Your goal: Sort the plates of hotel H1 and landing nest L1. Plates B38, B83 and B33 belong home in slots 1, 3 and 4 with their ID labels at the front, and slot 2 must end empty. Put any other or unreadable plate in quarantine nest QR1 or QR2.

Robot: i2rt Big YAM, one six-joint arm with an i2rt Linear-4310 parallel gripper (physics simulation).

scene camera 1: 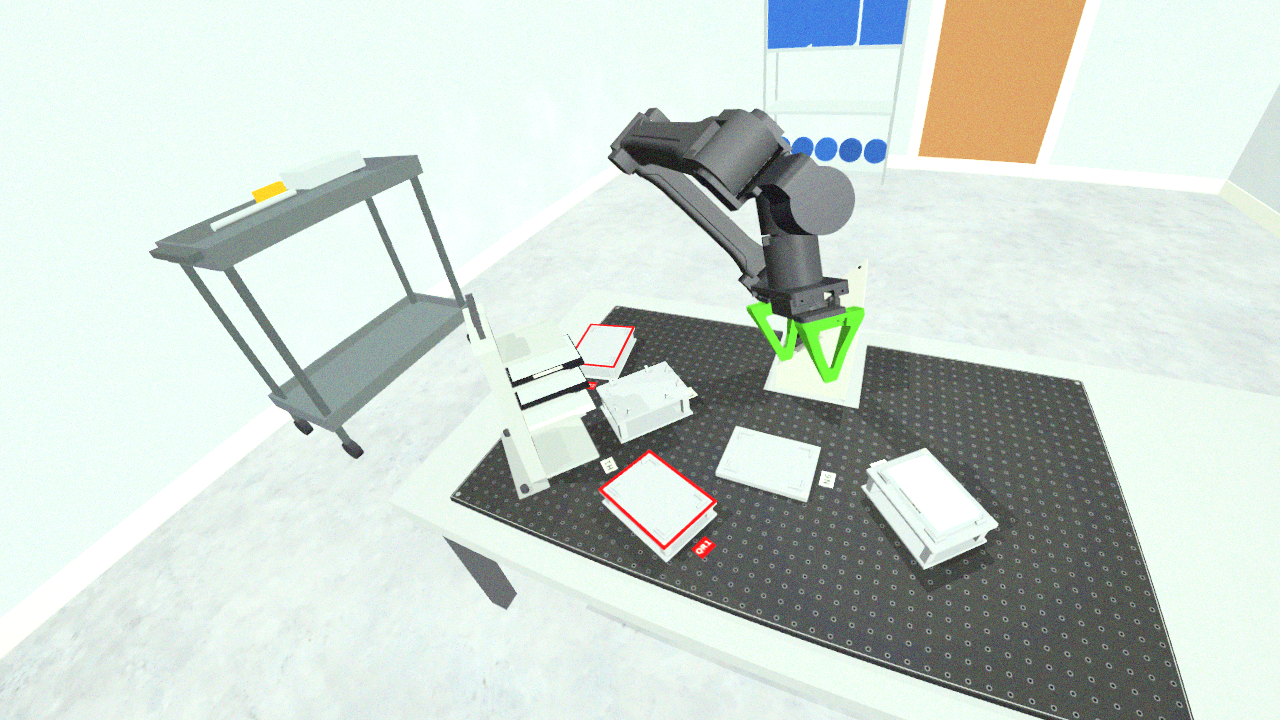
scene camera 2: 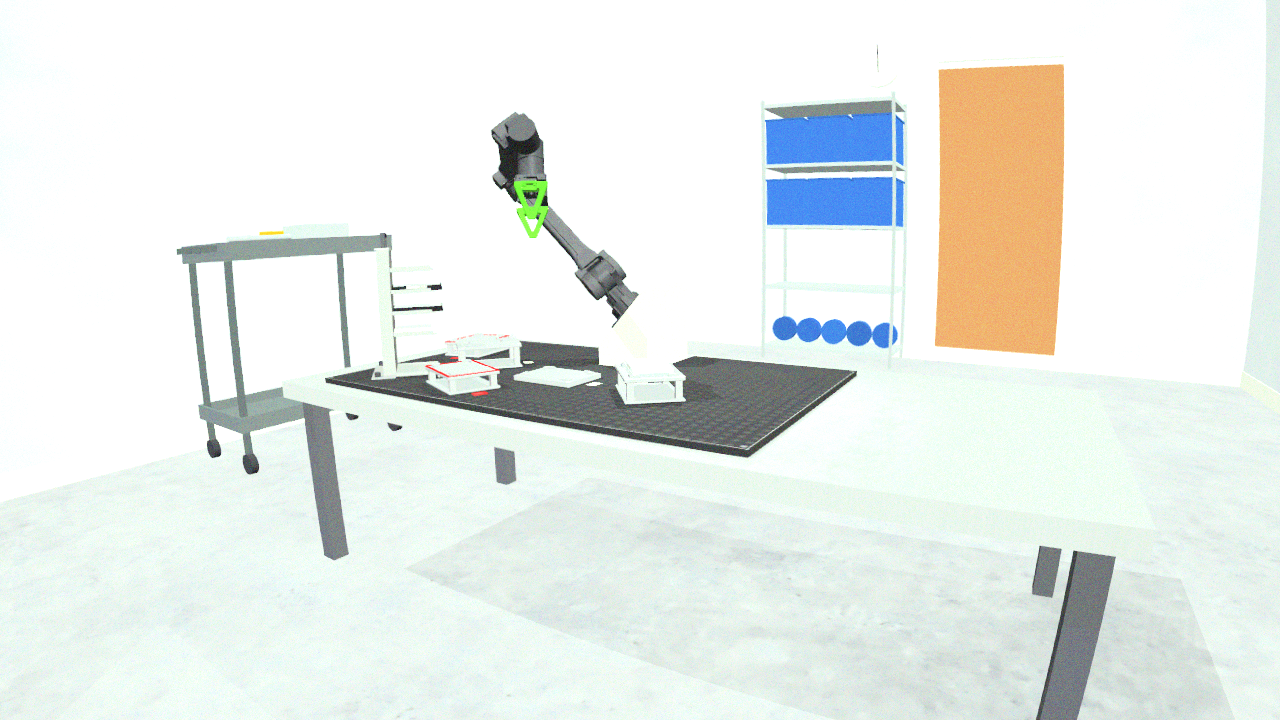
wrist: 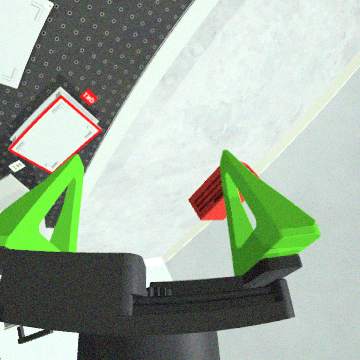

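Where they show: gripper, fingertip midpoint: [scene camera 1: 806, 369] [scene camera 2: 532, 228] [wrist: 149, 157]; arm's base at its link origin: [scene camera 2: 635, 315].
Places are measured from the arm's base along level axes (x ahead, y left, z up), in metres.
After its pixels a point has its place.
Note:
My gripper [scene camera 1: 808, 368] @[x 0.436, y -0.016, z 0.226 m] [scene camera 2: 533, 225] @[x 0.436, y -0.016, z 0.226 m] [wrist: 149, 157] @[x 0.436, y -0.016, z 0.226 m] is open with nothing between its green fingers, high above the table. Hotel H1 [scene camera 1: 506, 419] @[x 0.451, y -0.467, z 0.056 m] [scene camera 2: 385, 313] @[x 0.443, y -0.459, z 0.040 m] stands at the mat's left end; two dark-edged items [scene camera 1: 547, 386] @[x 0.354, y -0.444, z 0.049 m] show in its middle levels, labels unreadable. Red-outlined nest QR1 [scene camera 1: 657, 498] @[x 0.446, y -0.220, z -0.078 m] [scene camera 2: 460, 368] @[x 0.445, y -0.221, z -0.078 m] [wrist: 56, 135] @[x 0.442, y -0.215, z -0.078 m] shows corner marks and no visible plate. Red-outlined nest QR2 [scene camera 1: 605, 345] @[x 0.065, y -0.474, z -0.078 m] is partly hidden behind the hotel. A white plate [scene camera 1: 930, 490] @[x 0.349, y 0.198, z -0.054 m] lies on a raised stand [scene camera 1: 962, 543] @[x 0.394, y 0.257, z -0.113 m] [scene camera 2: 649, 394] @[x 0.372, y 0.214, z -0.113 m] at right; its ID is unreadable.
A raised white stand with pins [scene camera 1: 646, 400] @[x 0.245, y -0.306, z -0.058 m] stands beside the hotel. A low white pad [scene camera 1: 768, 462] @[x 0.305, y -0.057, z -0.107 m] [scene camera 2: 557, 376] @[x 0.319, y -0.042, z -0.106 m] [wrist: 20, 40] @[x 0.336, y -0.057, z -0.106 m] lies mid-mat. A grey cart [scene camera 1: 393, 170] [scene camera 2: 304, 243] stands left of the table. A red object [wrist: 207, 202] shows beyond the table.

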